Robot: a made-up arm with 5 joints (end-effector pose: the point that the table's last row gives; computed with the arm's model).
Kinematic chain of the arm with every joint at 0, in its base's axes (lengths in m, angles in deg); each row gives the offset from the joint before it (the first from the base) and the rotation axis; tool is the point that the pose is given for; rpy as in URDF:
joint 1: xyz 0 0 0.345 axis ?
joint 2: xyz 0 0 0 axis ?
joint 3: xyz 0.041 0 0.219 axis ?
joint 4: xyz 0.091 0 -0.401 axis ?
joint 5: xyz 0.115 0 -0.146 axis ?
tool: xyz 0 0 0 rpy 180 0 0
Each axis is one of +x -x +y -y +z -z.
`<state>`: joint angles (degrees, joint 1 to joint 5).
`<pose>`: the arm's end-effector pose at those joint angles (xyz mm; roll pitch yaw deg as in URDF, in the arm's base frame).
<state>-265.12 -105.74 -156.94 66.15 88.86</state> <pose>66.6 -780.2 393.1 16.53 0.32 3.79</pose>
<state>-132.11 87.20 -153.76 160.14 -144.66</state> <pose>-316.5 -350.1 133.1 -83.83 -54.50 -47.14</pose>
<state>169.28 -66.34 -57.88 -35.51 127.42</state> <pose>-38.3 7.2 948.0 -16.35 12.15 114.95</pose>
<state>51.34 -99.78 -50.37 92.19 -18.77</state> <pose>51.6 64.5 761.3 152.79 -53.38 83.98</pose>
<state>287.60 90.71 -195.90 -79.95 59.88</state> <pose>137.3 -432.8 629.3 4.45 2.58 167.58</pose>
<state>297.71 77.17 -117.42 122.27 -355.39</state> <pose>196.5 -374.1 -27.8 150.17 80.79 -92.44</pose>
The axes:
joint 1: +z
joint 2: +y
joint 3: +y
joint 4: +y
joint 5: -z

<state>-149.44 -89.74 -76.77 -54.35 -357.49</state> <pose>341.2 201.5 833.3 2.17 40.81 33.88</pose>
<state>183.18 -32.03 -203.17 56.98 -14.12</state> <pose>572.1 31.8 856.0 0.43 -1.73 -10.95</pose>
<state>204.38 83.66 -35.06 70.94 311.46</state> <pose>184.1 83.4 -33.1 -52.90 35.17 -42.08</pose>
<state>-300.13 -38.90 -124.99 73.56 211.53</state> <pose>31.9 55.0 1067.5 89.37 58.47 149.33</pose>
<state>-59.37 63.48 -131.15 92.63 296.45</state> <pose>337.5 -570.0 157.0 -157.38 10.83 6.35</pose>
